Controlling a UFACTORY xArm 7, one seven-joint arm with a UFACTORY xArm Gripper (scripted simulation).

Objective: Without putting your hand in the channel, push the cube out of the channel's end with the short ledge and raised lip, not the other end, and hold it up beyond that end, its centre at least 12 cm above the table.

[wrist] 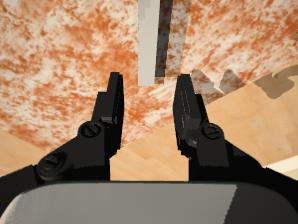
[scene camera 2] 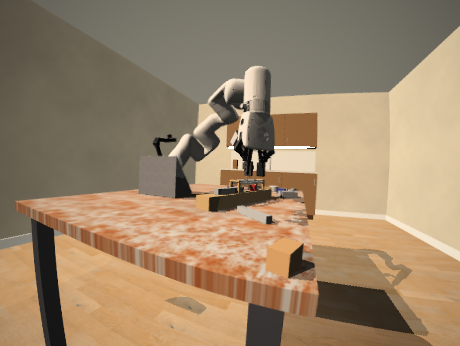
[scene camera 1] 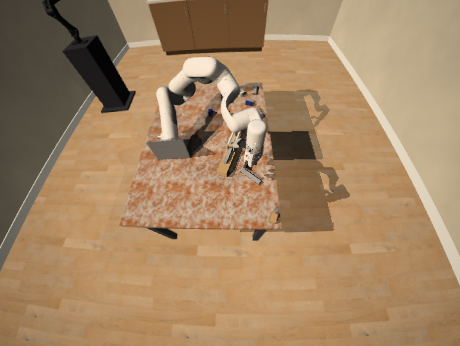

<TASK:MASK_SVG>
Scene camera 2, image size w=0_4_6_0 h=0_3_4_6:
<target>my gripper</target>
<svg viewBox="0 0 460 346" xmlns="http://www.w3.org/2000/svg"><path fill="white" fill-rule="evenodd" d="M251 110L242 114L239 131L235 131L231 144L244 161L244 176L253 176L253 161L251 160L253 151L258 152L259 160L257 162L256 176L264 177L265 162L268 161L270 156L275 154L274 123L269 112Z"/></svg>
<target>tan block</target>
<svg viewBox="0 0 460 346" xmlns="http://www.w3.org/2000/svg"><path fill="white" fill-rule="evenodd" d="M282 238L267 247L265 270L289 278L302 264L304 243Z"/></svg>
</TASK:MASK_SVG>
